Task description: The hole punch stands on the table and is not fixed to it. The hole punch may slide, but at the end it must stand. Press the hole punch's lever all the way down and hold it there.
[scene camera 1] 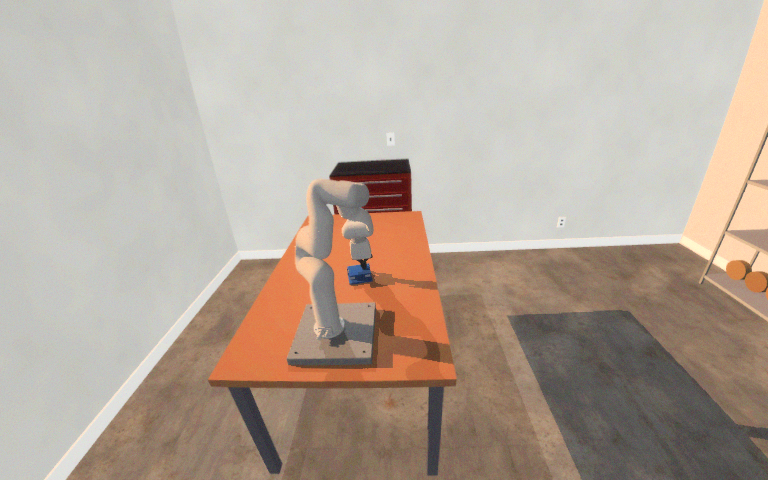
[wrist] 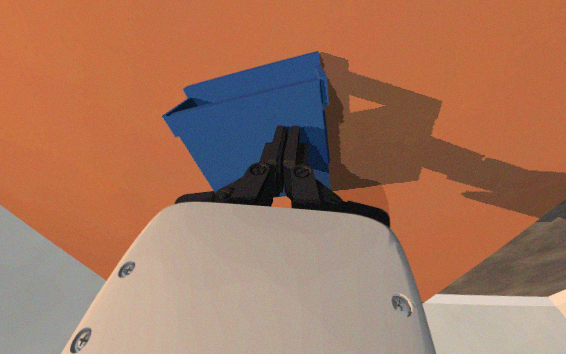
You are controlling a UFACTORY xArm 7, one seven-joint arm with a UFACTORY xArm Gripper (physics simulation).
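Seen in the pictures: gripper, between the fingertips: (scene camera 1: 364,267) (wrist: 288,142); arm's base, origin of its link: (scene camera 1: 329,327).
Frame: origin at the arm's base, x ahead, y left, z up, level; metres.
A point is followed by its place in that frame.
The blue hole punch (scene camera 1: 359,275) @[x 0.364, y -0.052, z 0.014 m] (wrist: 225,130) @[x 0.433, y -0.016, z 0.020 m] stands upright on the orange table (scene camera 1: 396,243) @[x 0.809, y -0.193, z -0.036 m] (wrist: 90,60) @[x 0.459, y 0.124, z -0.036 m], in front of the robot's base. Its broad blue top, which looks like the lever, faces up in the wrist view, with a dark gap at its left end. My gripper (scene camera 1: 363,267) @[x 0.430, y -0.064, z 0.020 m] (wrist: 288,142) @[x 0.430, y -0.064, z 0.020 m] is shut and empty. Its fingertips are over the right part of the blue top and appear to be at or very near its surface. The frames do not clearly show whether they touch, or how far down the lever is.
The grey base plate (scene camera 1: 356,350) @[x -0.112, y -0.137, z -0.001 m] carries the arm near the table's front edge. A red drawer cabinet (scene camera 1: 390,189) stands behind the table's far end. A shelf unit (scene camera 1: 746,192) is at the far right, and a dark mat (scene camera 1: 611,384) lies on the floor.
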